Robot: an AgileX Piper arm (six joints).
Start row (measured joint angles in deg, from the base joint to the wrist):
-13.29, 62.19, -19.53, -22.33, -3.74, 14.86
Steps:
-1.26, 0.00, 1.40, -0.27, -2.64, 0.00
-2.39, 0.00, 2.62, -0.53, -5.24, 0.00
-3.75, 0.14, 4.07, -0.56, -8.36, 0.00
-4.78, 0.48, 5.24, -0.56, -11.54, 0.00
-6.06, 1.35, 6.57, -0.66, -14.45, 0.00
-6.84, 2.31, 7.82, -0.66, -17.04, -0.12
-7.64, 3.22, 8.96, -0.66, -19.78, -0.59
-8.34, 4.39, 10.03, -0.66, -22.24, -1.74
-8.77, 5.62, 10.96, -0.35, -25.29, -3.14
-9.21, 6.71, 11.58, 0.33, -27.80, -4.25
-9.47, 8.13, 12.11, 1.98, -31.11, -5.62
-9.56, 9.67, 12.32, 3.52, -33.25, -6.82
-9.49, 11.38, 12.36, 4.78, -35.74, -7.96
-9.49, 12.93, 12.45, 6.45, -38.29, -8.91
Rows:
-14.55, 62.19, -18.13, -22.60, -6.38, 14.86
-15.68, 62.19, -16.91, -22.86, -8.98, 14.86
-17.04, 62.33, -15.46, -22.89, -12.10, 14.86
-18.07, 62.67, -14.29, -22.89, -15.28, 14.86
-19.35, 63.54, -12.96, -22.99, -18.19, 14.86
-20.13, 64.50, -11.71, -22.99, -20.78, 14.74
-20.93, 65.41, -10.57, -22.99, -23.52, 14.27
-21.63, 66.58, -9.50, -22.99, -25.98, 13.12
-22.06, 67.81, -8.57, -22.68, -29.03, 11.72
-22.50, 68.90, -7.95, -22.00, -31.54, 10.61
-22.76, 70.32, -7.42, -20.35, -34.85, 9.24
-22.85, 71.86, -7.21, -18.81, -36.99, 8.04
-22.78, 73.57, -7.17, -17.55, -39.48, 6.90
-22.78, 75.12, -7.08, -15.88, -42.03, 5.95

